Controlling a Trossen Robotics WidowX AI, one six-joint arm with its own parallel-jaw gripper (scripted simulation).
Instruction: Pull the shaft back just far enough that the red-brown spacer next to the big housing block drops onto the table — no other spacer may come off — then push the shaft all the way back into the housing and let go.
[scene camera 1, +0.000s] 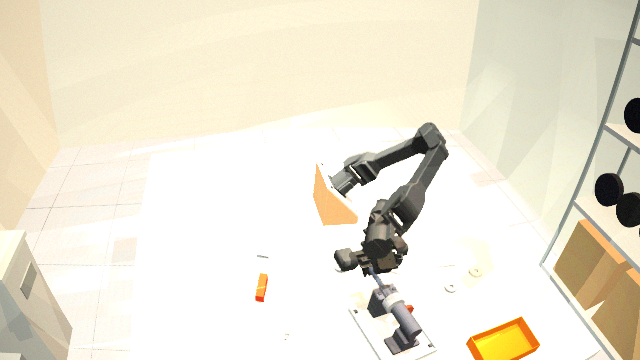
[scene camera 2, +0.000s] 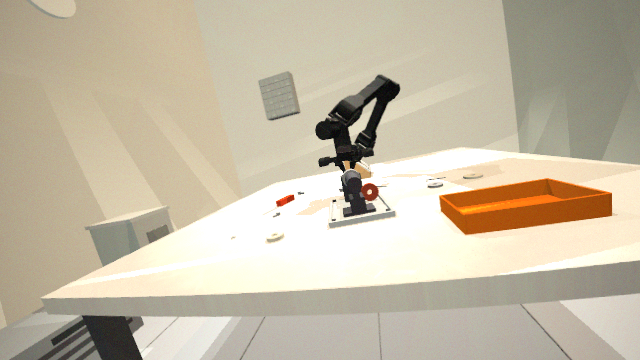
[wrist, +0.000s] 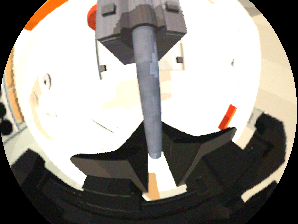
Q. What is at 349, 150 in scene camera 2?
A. The gripper.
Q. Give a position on a grey-blue shaft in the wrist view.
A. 144, 42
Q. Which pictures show the gripper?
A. Scene camera 1, scene camera 2 and the wrist view: all of them.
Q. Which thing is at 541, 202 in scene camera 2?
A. An orange tray.
